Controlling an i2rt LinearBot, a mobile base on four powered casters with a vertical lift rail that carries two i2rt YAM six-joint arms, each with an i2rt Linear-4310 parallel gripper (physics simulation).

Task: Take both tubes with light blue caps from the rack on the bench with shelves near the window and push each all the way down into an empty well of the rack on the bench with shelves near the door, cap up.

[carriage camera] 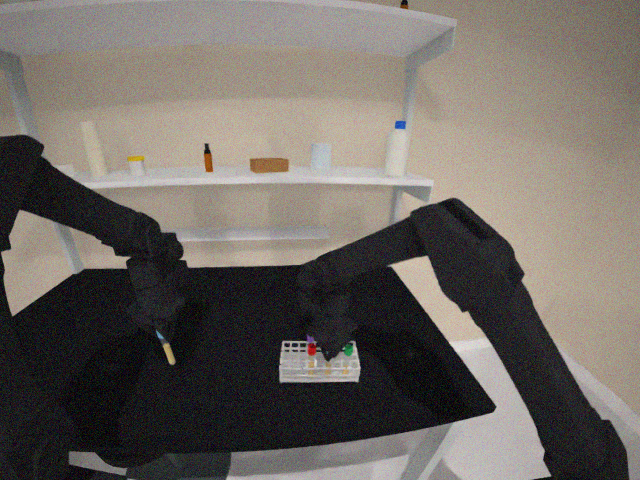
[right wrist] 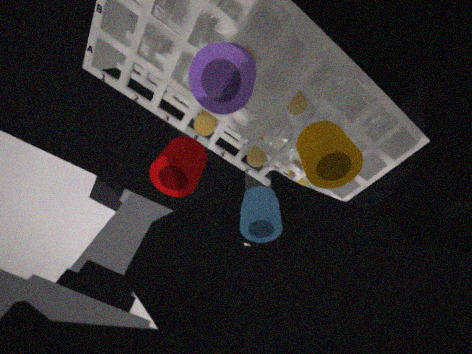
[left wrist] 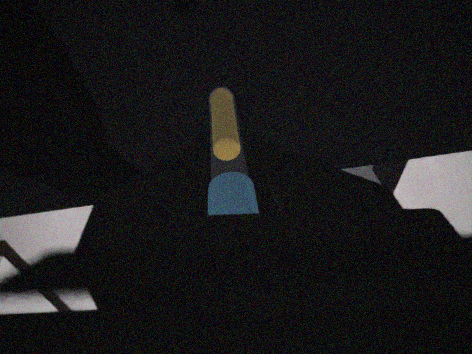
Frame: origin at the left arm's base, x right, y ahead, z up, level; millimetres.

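Seen in the pictures: left gripper, fingertip midpoint: [carriage camera: 167, 340] [left wrist: 228, 146]; right gripper, fingertip midpoint: [carriage camera: 329, 358] [right wrist: 258, 180].
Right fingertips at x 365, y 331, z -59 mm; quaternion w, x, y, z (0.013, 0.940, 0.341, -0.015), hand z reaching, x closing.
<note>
Offsets run from my right fingertips to a thing's top centre. "spot": to the spot under its first point. Level surfaces: height alone.
My left gripper [carriage camera: 158, 329] is shut on a tube with a light blue cap @(dx -369, dy -45, dz +111 mm) [carriage camera: 166, 347] [left wrist: 233, 195], which hangs cap up and slightly tilted above the black bench top at the left. My right gripper [carriage camera: 328, 356] is over the clear rack @(dx -24, dy +31, dz -23 mm) [carriage camera: 318, 381] [right wrist: 387, 170], shut on the other light-blue-capped tube @(dx -1, dy +0, dz +39 mm) [right wrist: 261, 215]. In the right wrist view its yellow lower end shows at the rack's lettered row A edge; the arm hides its cap in the carriage view. I cannot tell how deep it sits. The fingertips are too dark to see in the wrist views.
The rack also holds tubes with red @(dx -44, dy -1, dz +39 mm) [carriage camera: 311, 349] [right wrist: 179, 167], purple @(dx -47, dy +41, dz +39 mm) [carriage camera: 310, 338] [right wrist: 222, 77], green @(spot: dx +42, dy -8, dz +37 mm) [carriage camera: 348, 350] and gold @(dx -2, dy +42, dz +39 mm) [right wrist: 330, 155] caps, close to my right gripper. Behind the black bench @(dz -80 mm) [carriage camera: 232, 413] a white shelf [carriage camera: 232, 179] carries bottles, a jar and a brown box.
</note>
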